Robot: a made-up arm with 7 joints.
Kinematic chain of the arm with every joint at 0, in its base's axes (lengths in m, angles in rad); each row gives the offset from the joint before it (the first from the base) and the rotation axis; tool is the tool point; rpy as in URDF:
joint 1: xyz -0.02 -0.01 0.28 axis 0 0.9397 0.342
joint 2: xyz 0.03 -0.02 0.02 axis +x
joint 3: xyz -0.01 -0.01 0 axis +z
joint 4: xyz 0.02 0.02 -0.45 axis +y
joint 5: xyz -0.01 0 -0.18 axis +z
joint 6: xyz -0.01 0 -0.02 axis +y
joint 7: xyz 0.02 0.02 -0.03 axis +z
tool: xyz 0 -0.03 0 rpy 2.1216 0.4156 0.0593
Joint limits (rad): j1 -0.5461..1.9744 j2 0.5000..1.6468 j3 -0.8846..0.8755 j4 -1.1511..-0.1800 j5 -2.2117..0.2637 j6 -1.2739..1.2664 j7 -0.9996..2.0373
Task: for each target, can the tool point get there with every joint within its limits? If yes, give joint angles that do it. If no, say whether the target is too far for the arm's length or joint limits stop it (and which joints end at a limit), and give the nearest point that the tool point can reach.
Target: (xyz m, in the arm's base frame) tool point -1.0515 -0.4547 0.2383
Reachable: no: too far | nearest point -0.6499 -0.1168 0.3145 | short by 0.530 m
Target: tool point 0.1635 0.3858 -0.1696
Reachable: yes | joints -0.0167 0.8737 -0.7342 -0.7812 -1.6968 0.5466 -0.4566
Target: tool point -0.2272 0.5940 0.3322
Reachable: yes | joints 1.4582 1.5043 0.0971 -0.4406 -0.2792 -0.8143 -0.6228
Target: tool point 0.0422 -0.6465 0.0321
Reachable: no: joint limits stop it (at a limit: joint 1, joint 2, joint 3, joint 4, joint 7) | nearest point 0.3693 -0.0086 -0.0866 | short by 0.727 m
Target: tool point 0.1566 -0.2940 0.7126
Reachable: no: joint limits stop it (at a limit: joint 1, joint 2, joint 4, joint 7) | nearest point 0.1452 0.4125 0.5507 | short by 0.725 m
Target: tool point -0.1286 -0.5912 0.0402
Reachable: no: joint limits stop it (at a limit: joint 2, joint 3, joint 4, joint 7) | nearest point -0.5256 -0.0846 0.1212 | short by 0.649 m
